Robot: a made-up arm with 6 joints.
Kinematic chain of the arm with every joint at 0, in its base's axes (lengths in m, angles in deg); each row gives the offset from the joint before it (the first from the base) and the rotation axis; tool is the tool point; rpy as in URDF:
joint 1: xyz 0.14 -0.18 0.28 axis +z
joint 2: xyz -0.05 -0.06 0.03 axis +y
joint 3: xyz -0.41 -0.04 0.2 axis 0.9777 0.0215 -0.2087
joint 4: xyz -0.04 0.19 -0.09 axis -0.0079 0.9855 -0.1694
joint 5: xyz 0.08 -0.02 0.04 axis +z
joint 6: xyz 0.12 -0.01 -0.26 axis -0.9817 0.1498 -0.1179
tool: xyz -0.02 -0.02 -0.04 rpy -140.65 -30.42 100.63
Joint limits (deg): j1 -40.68..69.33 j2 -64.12..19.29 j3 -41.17..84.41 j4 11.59..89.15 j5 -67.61..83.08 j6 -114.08..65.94
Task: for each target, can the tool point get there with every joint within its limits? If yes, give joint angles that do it. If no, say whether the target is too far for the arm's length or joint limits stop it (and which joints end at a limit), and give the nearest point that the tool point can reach.
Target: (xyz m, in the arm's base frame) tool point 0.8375 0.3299 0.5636
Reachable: no: joint limits stop it (at a limit: joint 1, joint 2, joint 4) | nearest point 0.1979 0.1882 0.6501 | short by 0.661 m
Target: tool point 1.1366 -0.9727 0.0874
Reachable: no: too far | nearest point 0.2629 -0.7090 0.0470 | short by 0.914 m
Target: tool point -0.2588 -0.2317 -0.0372
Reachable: yes | joints 3.72 -14.58 -24.92 24.57 40.45 -84.92
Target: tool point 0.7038 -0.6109 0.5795
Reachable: no: joint limits stop it (at a limit: joint 1, joint 2, joint 3, joint 4) | nearest point 0.2367 -0.6995 0.3390 | short by 0.533 m
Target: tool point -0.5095 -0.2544 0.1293
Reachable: yes | joints 32.98 -20.28 30.74 66.48 18.83 -89.19
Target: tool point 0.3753 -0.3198 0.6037
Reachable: no: joint limits stop it (at a limit: joint 1, joint 2, joint 3, joint 4, joint 6) | nearest point 0.2231 -0.6563 0.3282 | short by 0.461 m
